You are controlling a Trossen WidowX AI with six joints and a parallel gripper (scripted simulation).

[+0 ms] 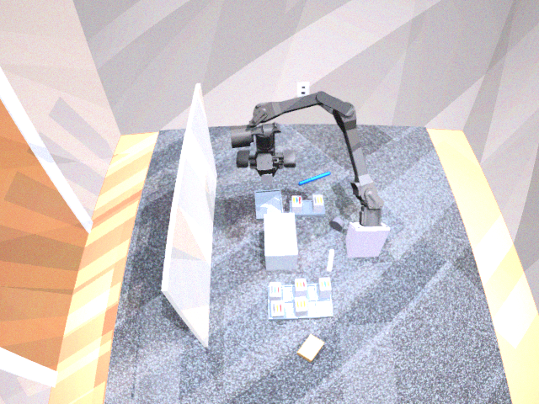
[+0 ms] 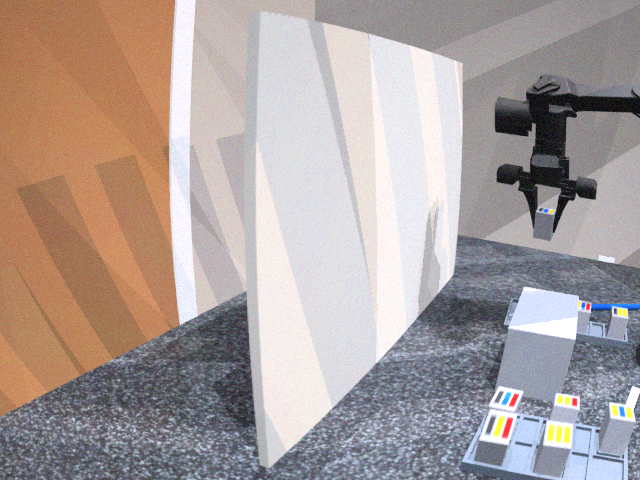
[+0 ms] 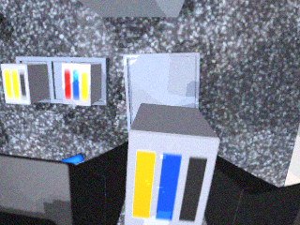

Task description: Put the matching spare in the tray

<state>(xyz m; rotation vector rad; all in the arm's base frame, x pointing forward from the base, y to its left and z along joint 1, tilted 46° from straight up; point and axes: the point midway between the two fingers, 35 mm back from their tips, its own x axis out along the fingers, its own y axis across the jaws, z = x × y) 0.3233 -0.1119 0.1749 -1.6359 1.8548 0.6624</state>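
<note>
The light blue tray lies 10 mm to the right of my gripper tip and 160 mm below it. Also, from my gripper tip: rack: 140 mm behind, 30 mm to the left, 160 mm below; then mounted unit: 30 mm behind, 190 mm to the left, 120 mm below; then blue pen: 190 mm behind, 120 mm to the right, 160 mm below.
</note>
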